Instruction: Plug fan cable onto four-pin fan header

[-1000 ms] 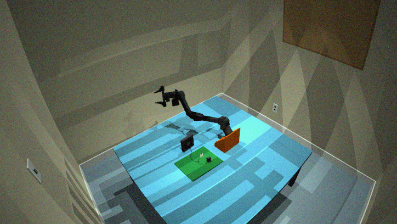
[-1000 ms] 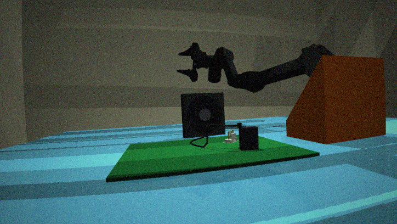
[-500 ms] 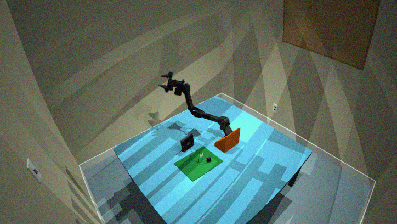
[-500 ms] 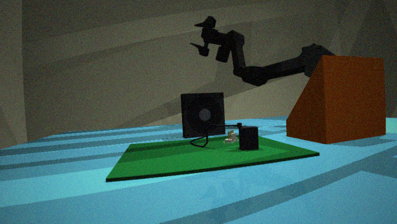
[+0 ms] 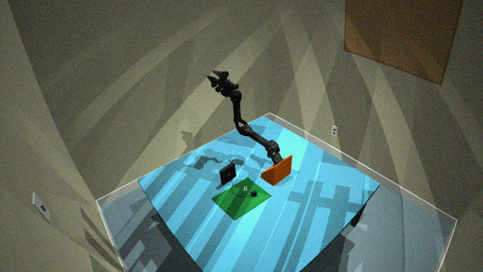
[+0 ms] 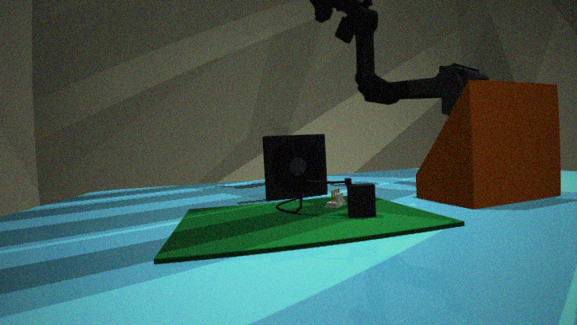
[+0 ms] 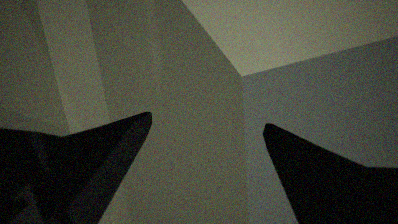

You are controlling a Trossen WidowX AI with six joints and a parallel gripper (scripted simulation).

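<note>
My gripper tip is now 62 cm above the black plug, 55 cm to the right of it and 20 cm short of it. Round my gripper tip: fan header (64 cm below, 47 cm to the left, 19 cm ahead); black fan (58 cm below, 32 cm to the left, 20 cm ahead); green board (65 cm below, 50 cm to the left, 27 cm ahead).
</note>
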